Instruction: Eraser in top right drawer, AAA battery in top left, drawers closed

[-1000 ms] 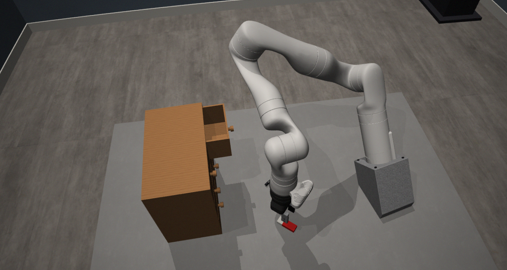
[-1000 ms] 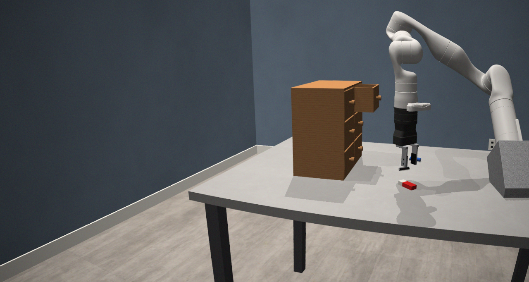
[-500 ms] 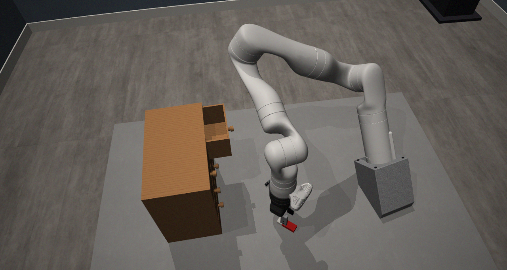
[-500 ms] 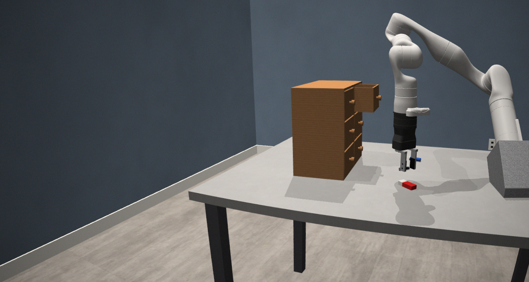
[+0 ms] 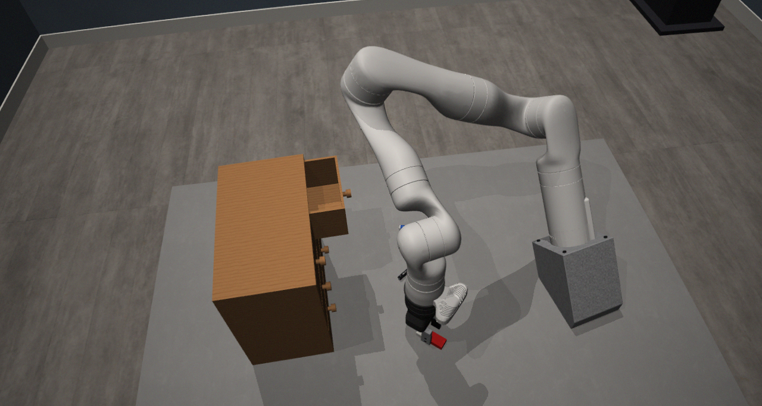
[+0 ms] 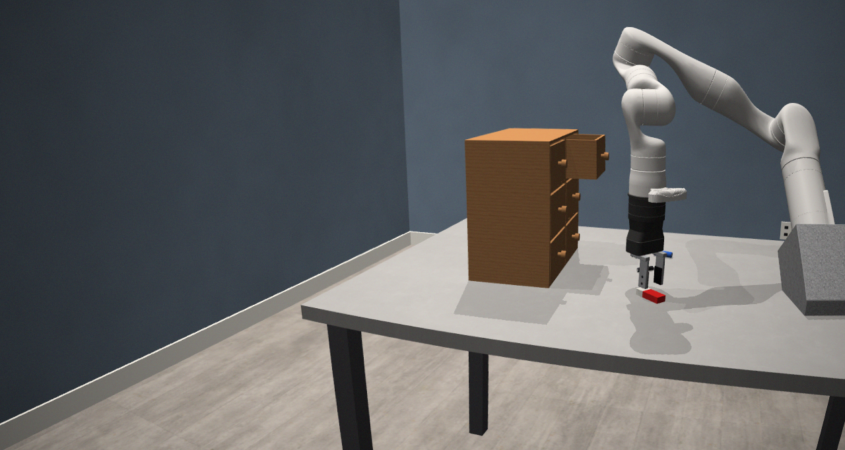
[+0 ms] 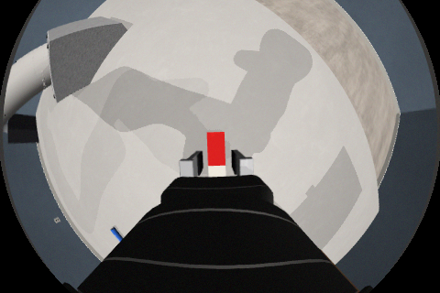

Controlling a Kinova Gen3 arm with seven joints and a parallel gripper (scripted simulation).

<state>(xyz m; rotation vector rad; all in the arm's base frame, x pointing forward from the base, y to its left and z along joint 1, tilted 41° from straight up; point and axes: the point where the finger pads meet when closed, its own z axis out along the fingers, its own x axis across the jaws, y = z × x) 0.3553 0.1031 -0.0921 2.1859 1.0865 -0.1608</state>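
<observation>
The white eraser is 4 cm below my hand. Also, from my hand: thicker blue battery: 30 cm to the right, 4 cm below; then thin black battery: 17 cm to the right, 4 cm below, 3 cm ahead.
</observation>
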